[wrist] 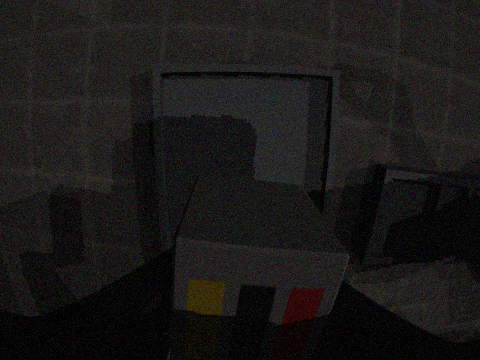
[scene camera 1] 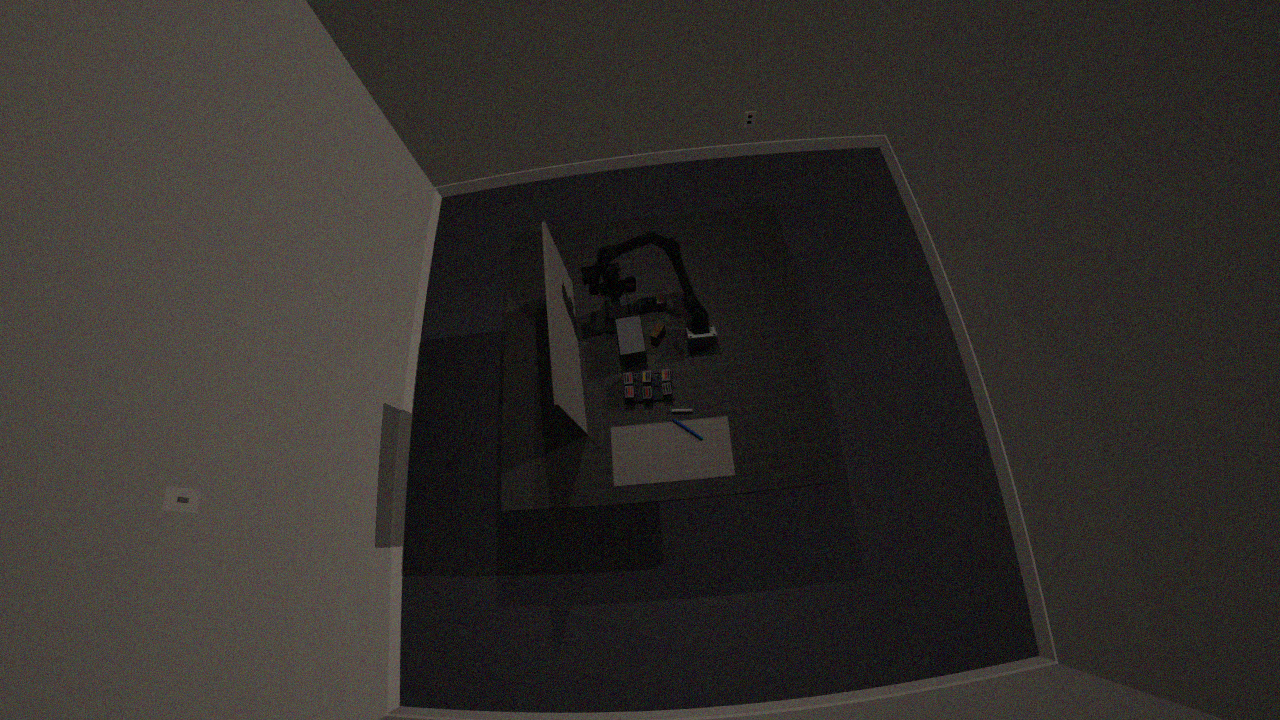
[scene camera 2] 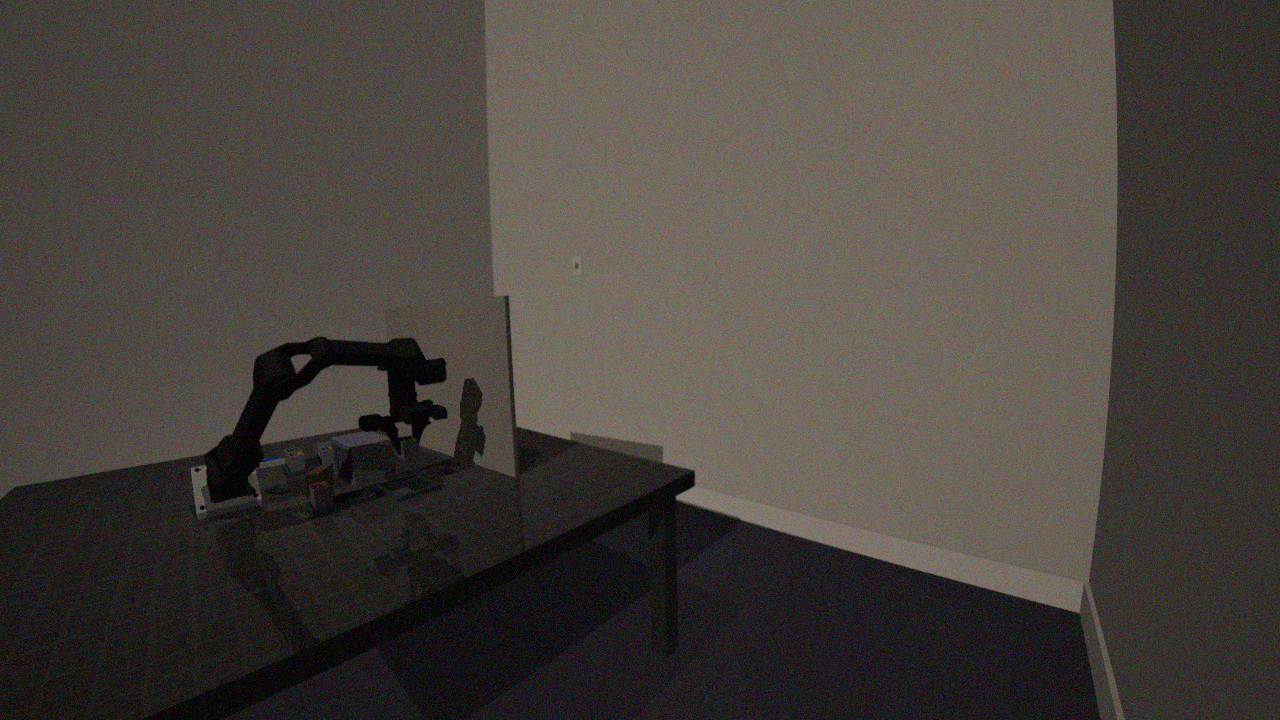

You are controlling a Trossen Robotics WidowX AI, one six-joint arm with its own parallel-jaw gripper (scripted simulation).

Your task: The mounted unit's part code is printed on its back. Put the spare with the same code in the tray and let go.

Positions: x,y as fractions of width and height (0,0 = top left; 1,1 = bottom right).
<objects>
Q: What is the gripper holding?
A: A white spare block.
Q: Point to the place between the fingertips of the gripper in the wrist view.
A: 0.50,0.74
</objects>
